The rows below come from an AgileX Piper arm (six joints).
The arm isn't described. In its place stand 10 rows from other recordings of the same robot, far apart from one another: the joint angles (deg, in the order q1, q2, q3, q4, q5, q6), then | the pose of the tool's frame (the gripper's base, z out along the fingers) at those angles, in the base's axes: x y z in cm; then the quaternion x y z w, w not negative.
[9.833, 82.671, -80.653, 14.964, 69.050, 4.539] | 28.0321 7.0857 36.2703 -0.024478 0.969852 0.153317 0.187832
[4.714, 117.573, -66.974, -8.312, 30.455, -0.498] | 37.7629 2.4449 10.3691 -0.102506 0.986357 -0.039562 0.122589
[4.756, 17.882, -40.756, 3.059, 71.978, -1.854] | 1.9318 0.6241 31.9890 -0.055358 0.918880 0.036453 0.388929
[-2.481, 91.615, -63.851, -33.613, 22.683, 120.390] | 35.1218 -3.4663 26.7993 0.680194 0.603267 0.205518 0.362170
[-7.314, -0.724, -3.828, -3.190, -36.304, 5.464] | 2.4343 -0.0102 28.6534 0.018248 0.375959 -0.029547 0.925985
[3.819, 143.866, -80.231, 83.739, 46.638, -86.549] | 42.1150 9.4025 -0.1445 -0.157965 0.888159 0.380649 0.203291
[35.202, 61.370, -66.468, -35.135, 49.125, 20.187] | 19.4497 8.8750 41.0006 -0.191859 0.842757 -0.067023 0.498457
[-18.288, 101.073, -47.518, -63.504, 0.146, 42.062] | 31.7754 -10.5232 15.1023 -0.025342 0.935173 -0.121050 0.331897
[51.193, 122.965, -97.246, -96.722, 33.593, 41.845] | 35.3162 35.9347 24.9449 -0.515884 0.592411 -0.254383 0.564094
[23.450, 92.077, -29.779, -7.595, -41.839, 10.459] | 26.2896 12.2783 18.0131 -0.155424 0.781491 0.181247 0.576424
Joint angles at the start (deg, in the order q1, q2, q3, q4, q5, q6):
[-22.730, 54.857, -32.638, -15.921, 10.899, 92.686]
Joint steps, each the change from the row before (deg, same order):
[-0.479, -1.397, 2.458, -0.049, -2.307, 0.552]
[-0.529, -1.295, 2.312, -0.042, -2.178, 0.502]
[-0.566, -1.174, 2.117, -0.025, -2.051, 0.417]
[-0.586, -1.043, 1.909, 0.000, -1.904, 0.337]
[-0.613, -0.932, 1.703, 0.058, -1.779, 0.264]
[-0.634, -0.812, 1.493, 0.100, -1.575, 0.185]
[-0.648, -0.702, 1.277, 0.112, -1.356, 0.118]
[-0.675, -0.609, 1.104, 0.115, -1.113, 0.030]
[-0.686, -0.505, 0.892, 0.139, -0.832, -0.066]
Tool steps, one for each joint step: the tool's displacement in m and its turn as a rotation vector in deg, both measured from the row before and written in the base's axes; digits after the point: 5 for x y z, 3 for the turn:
[-0.00606, 0.00188, -0.00619, 0.125, -1.338, -0.112]
[-0.00575, 0.00164, -0.00597, 0.118, -1.245, -0.167]
[-0.00529, 0.00138, -0.00551, 0.076, -1.171, -0.201]
[-0.00478, 0.00113, -0.00500, 0.045, -1.087, -0.231]
[-0.00432, 0.00087, -0.00438, 0.031, -1.054, -0.281]
[-0.00388, 0.00059, -0.00387, 0.022, -0.936, -0.341]
[-0.00346, 0.00031, -0.00329, -0.005, -0.811, -0.394]
[-0.00317, 0.00003, -0.00294, -0.037, -0.628, -0.455]
[-0.00280, -0.00027, -0.00245, -0.056, -0.440, -0.515]

